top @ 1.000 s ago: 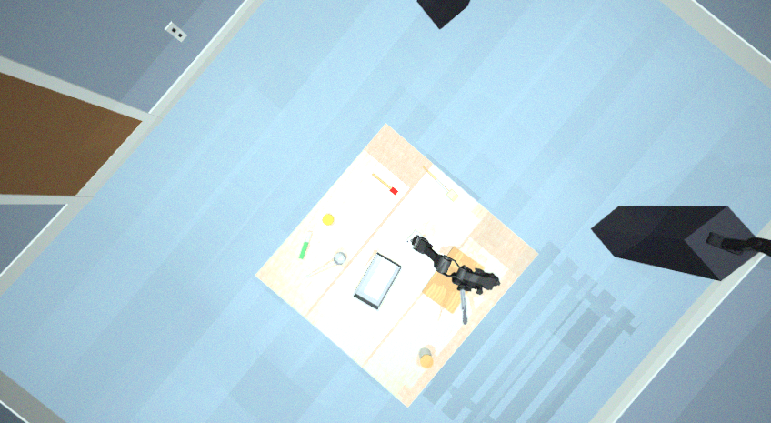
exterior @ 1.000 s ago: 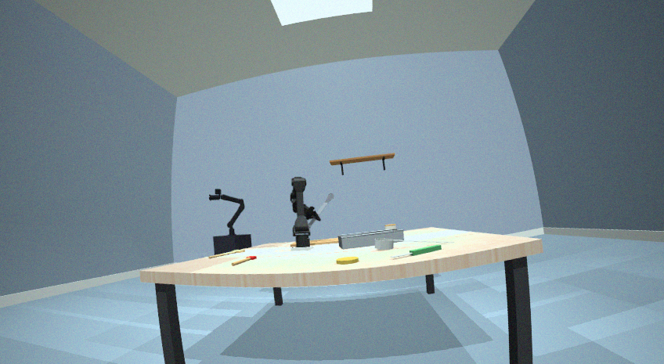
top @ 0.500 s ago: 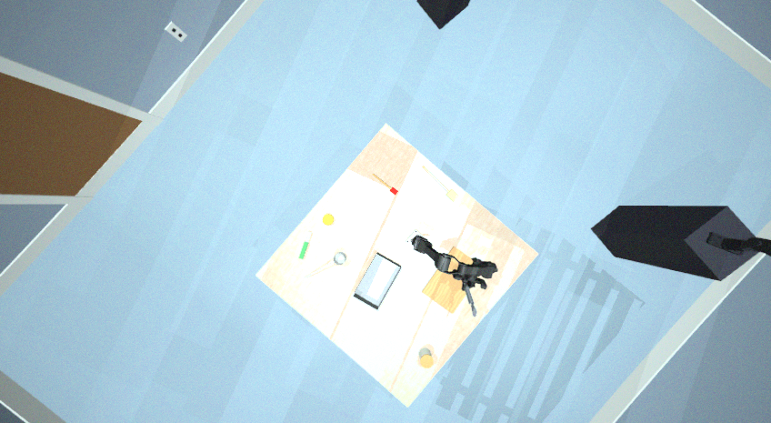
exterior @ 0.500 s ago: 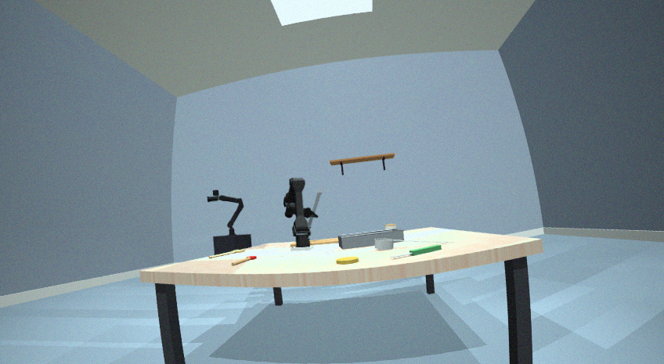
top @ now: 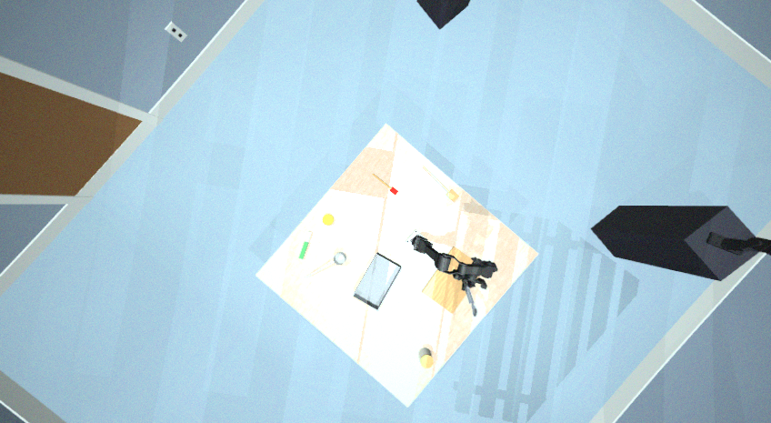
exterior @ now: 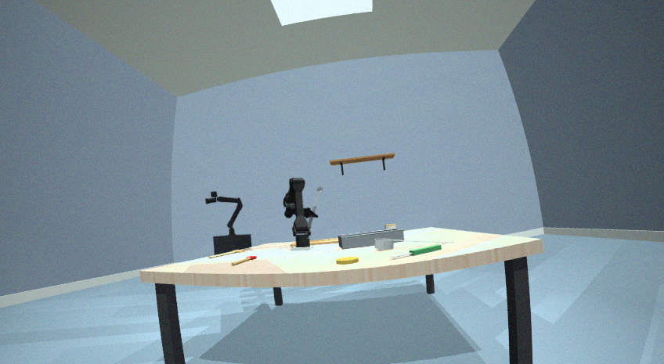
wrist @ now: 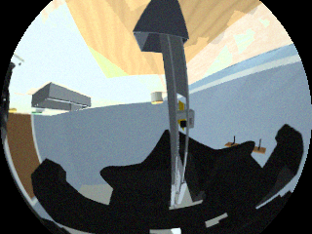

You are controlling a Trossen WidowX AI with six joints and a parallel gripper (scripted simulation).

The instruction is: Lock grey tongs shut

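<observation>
The wooden board is 170 mm below my gripper tip. Round my gripper tip: green-handled tool (580 mm ahead, 790 mm to the right, 170 mm below); red-tipped stick (60 mm behind, 730 mm to the right, 170 mm below); roasting tin (370 mm ahead, 310 mm to the right, 150 mm below).
</observation>
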